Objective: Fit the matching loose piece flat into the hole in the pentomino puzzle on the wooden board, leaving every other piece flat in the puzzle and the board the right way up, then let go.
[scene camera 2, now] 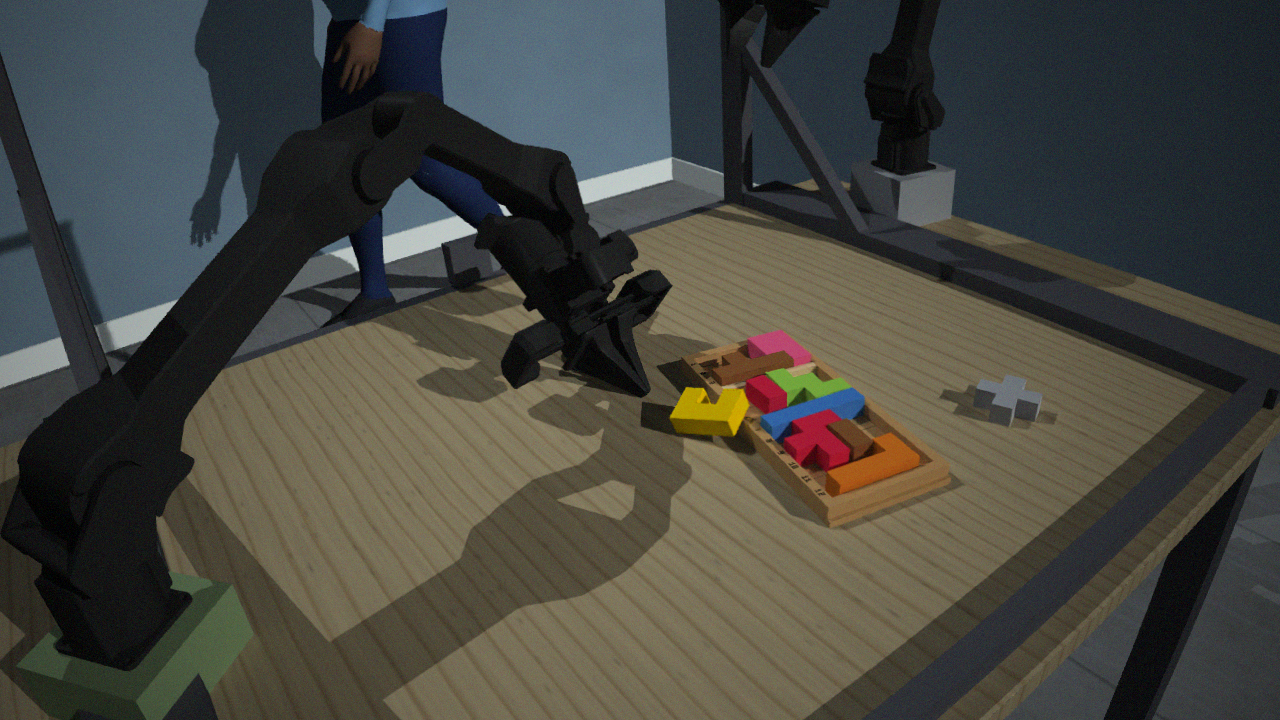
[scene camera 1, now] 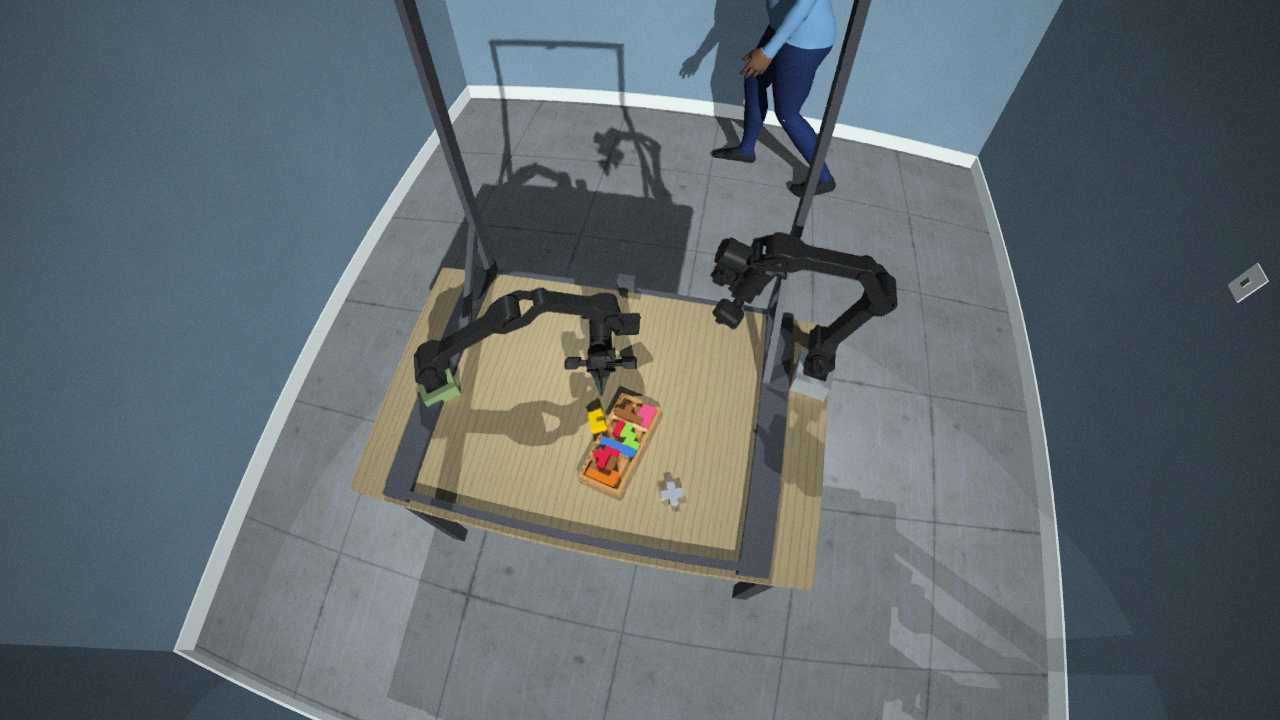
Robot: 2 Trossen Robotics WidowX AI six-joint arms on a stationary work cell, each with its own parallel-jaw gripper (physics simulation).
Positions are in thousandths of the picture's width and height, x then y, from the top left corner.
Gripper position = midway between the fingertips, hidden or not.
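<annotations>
The left gripper can be seen in scene camera 2 (584, 88), and scene camera 1 (567, 430) shows it too. The right gripper is visible in scene camera 2 (505, 547) as well as in scene camera 1 (470, 549).
</annotations>
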